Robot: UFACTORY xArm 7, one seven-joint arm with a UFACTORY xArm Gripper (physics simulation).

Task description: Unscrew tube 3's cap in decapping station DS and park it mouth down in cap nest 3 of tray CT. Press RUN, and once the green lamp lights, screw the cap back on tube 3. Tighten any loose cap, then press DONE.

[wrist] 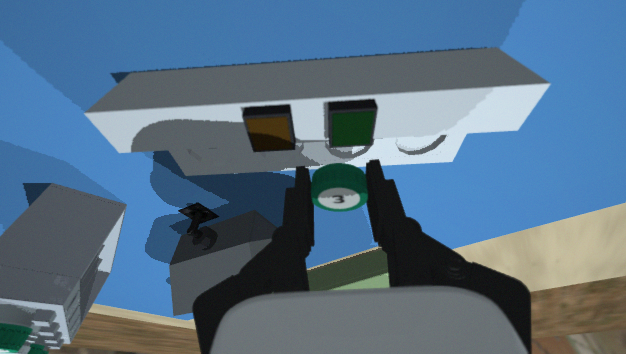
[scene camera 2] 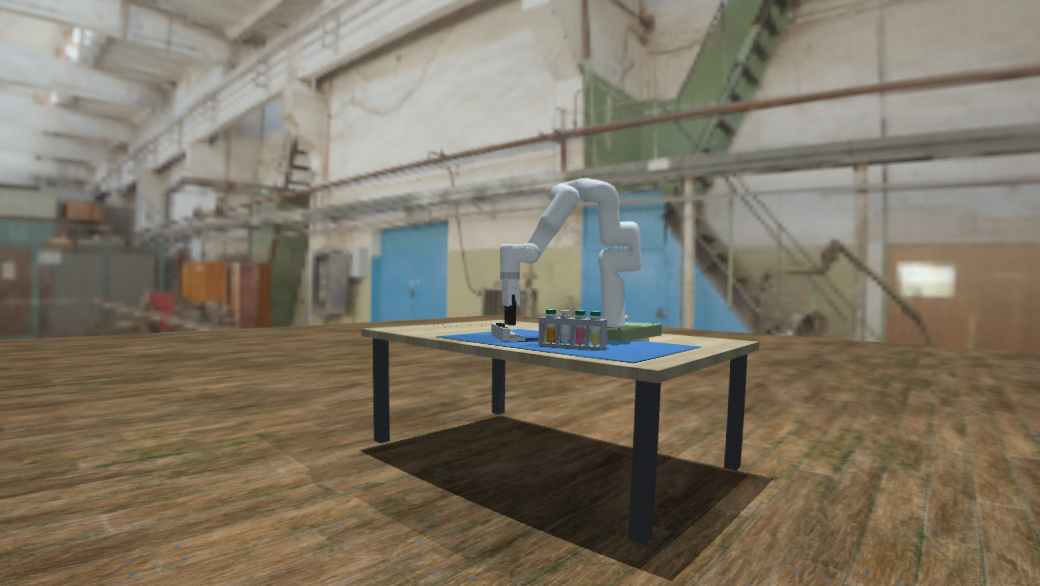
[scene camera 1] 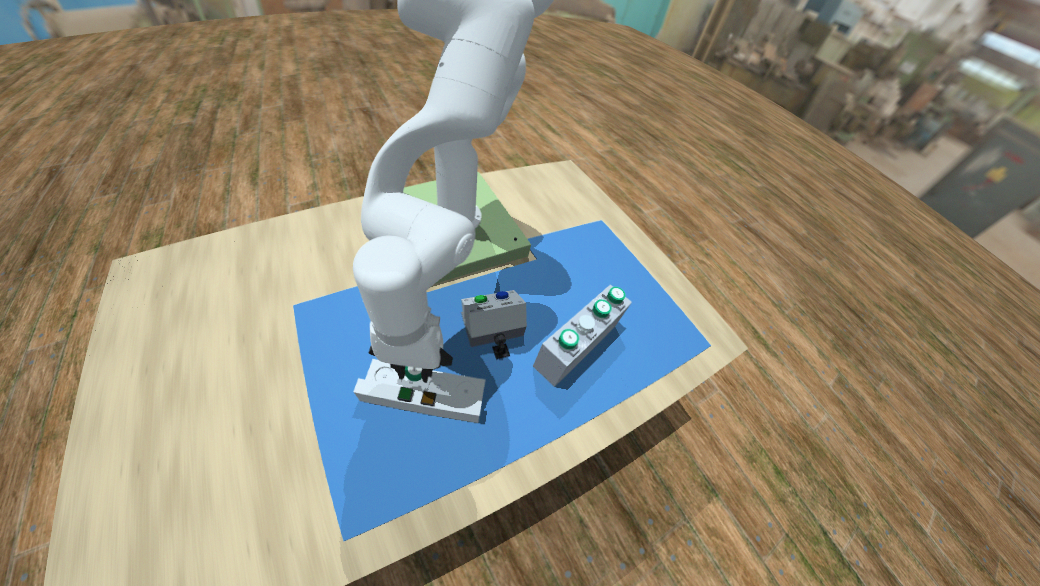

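Seen in the pictures: gripper, fingertip midpoint: (wrist: 337, 178) (scene camera 2: 510, 324) (scene camera 1: 415, 373); arm's base at its link origin: (scene camera 2: 613, 325).
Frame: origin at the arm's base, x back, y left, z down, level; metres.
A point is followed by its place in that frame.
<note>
My gripper (scene camera 1: 414, 374) @[z -0.009, x -0.370, y -0.231 m] (scene camera 2: 510, 323) @[z -0.009, x -0.370, y -0.231 m] (wrist: 337, 178) @[z -0.009, x -0.370, y -0.231 m] is shut on the green cap marked 3 (scene camera 1: 413, 372) @[z -0.024, x -0.375, y -0.234 m] (wrist: 339, 187) @[z -0.025, x -0.379, y -0.236 m], its numbered face up. It holds the cap low over the white tray (scene camera 1: 460, 409) @[z -0.007, x -0.462, y -0.184 m] (scene camera 2: 498, 333) @[z 0.019, x -0.441, y -0.224 m] (wrist: 310, 82) @[z 0.010, x -0.423, y -0.251 m]; the wrist view does not show whether it touches. The tray's green square (scene camera 1: 405, 393) @[z -0.015, x -0.402, y -0.259 m] (wrist: 352, 128) @[z -0.015, x -0.402, y -0.260 m] and amber square (scene camera 1: 427, 398) @[z -0.015, x -0.425, y -0.228 m] (wrist: 270, 133) @[z -0.015, x -0.424, y -0.227 m] look dark. The grey rack (scene camera 1: 550, 363) @[z -0.023, x -0.458, y -0.003 m] (scene camera 2: 603, 333) @[z -0.013, x -0.406, y 0.211 m] (wrist: 45, 235) @[z -0.009, x -0.464, y -0.001 m] holds several tubes. One uncapped tube (scene camera 1: 586, 323) @[z -0.081, x -0.436, y 0.074 m] (scene camera 2: 565, 315) @[z -0.066, x -0.445, y 0.085 m] stands between green-capped ones; its number is not readable.
A grey box (scene camera 1: 496, 321) @[z -0.021, x -0.335, y -0.053 m] (wrist: 215, 275) @[z -0.019, x -0.336, y -0.058 m] with a green button (scene camera 1: 480, 299) @[z -0.034, x -0.284, y -0.065 m] and a blue button (scene camera 1: 502, 295) @[z -0.034, x -0.291, y -0.019 m] stands between tray and rack. A small black fixture (scene camera 1: 500, 347) @[z 0.020, x -0.371, y -0.058 m] (wrist: 198, 220) @[z 0.028, x -0.372, y -0.058 m] is on its front. The green base plate (scene camera 1: 502, 240) @[z 0.000, x -0.119, y 0.072 m] (scene camera 2: 640, 331) @[z 0.013, x -0.016, y 0.135 m] lies behind it.
</note>
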